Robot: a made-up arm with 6 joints. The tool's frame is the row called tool.
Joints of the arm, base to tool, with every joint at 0 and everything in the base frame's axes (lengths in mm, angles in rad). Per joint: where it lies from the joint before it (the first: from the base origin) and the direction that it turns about. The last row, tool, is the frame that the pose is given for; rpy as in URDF.
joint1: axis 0 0 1 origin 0 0 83.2
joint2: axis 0.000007 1 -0.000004 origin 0 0 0
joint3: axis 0.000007 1 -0.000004 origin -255 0 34.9
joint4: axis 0.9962 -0.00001 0.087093 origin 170.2 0 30
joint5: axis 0.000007 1 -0.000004 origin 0 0 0
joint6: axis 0.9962 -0.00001 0.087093 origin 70.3 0 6.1
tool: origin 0 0 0 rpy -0.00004 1.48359 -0.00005
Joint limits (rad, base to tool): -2.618..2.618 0..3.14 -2.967..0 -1.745..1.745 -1.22..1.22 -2.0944..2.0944
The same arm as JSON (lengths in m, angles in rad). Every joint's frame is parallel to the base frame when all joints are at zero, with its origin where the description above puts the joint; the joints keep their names.
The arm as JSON. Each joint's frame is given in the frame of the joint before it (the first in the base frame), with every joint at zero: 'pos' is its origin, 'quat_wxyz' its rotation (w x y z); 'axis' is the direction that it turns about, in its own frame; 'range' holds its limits. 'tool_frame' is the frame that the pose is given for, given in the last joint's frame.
{"length_unit": "m", "angle_unit": "rad", "joints": [
  {"joint": "joint1", "pos": [0.0, 0.0, 0.0832], "quat_wxyz": [1.0, 0.0, 0.0, 0.0], "axis": [0.0, 0.0, 1.0], "range": [-2.618, 2.618]},
  {"joint": "joint2", "pos": [0.0, 0.0, 0.0], "quat_wxyz": [1.0, 0.0, 0.0, 0.0], "axis": [0.0, 1.0, 0.0], "range": [0.0, 3.14]},
  {"joint": "joint3", "pos": [-0.255, 0.0, 0.0349], "quat_wxyz": [1.0, 0.0, 0.0, 0.0], "axis": [0.0, 1.0, 0.0], "range": [-2.967, 0.0]},
  {"joint": "joint4", "pos": [0.1702, 0.0, 0.03], "quat_wxyz": [1.0, 0.0, 0.0, 0.0], "axis": [0.9962, 0.0, 0.0871], "range": [-1.745, 1.745]},
  {"joint": "joint5", "pos": [0.0, 0.0, 0.0], "quat_wxyz": [1.0, 0.0, 0.0, 0.0], "axis": [0.0, 1.0, 0.0], "range": [-1.22, 1.22]},
  {"joint": "joint6", "pos": [0.0703, 0.0, 0.0061], "quat_wxyz": [1.0, 0.0, 0.0, 0.0], "axis": [0.9962, 0.0, 0.0871], "range": [-2.0944, 2.0944]}
], "tool_frame": {"pos": [0.0, 0.0, 0.0], "quat_wxyz": [0.737257, 0.000002, 0.675612, -0.000005]}}

